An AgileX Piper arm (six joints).
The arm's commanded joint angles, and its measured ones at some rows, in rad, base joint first. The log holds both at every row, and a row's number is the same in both.
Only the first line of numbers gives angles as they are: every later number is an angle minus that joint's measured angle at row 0.
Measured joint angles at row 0:
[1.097 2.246 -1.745 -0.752 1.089 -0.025]
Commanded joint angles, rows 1 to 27:
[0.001 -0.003 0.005 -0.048 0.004 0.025]
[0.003 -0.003 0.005 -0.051 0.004 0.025]
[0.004 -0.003 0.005 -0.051 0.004 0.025]
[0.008 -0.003 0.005 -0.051 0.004 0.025]
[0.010 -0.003 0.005 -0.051 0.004 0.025]
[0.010 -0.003 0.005 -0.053 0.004 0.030]
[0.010 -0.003 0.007 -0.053 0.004 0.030]
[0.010 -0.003 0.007 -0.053 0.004 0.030]
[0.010 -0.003 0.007 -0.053 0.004 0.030]
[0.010 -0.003 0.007 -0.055 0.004 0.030]
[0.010 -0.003 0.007 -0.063 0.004 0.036]
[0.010 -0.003 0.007 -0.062 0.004 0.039]
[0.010 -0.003 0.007 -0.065 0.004 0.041]
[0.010 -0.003 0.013 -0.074 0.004 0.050]
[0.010 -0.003 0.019 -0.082 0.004 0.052]
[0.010 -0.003 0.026 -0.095 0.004 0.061]
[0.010 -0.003 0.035 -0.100 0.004 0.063]
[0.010 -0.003 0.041 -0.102 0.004 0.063]
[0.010 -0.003 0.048 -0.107 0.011 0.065]
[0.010 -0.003 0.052 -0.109 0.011 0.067]
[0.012 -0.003 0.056 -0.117 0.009 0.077]
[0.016 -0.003 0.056 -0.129 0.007 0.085]
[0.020 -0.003 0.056 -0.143 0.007 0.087]
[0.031 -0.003 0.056 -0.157 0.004 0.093]
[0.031 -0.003 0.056 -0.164 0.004 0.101]
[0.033 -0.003 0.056 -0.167 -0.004 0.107]
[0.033 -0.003 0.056 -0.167 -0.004 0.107]
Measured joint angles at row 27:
[0.028 0.000 0.051 -0.143 0.006 0.092]
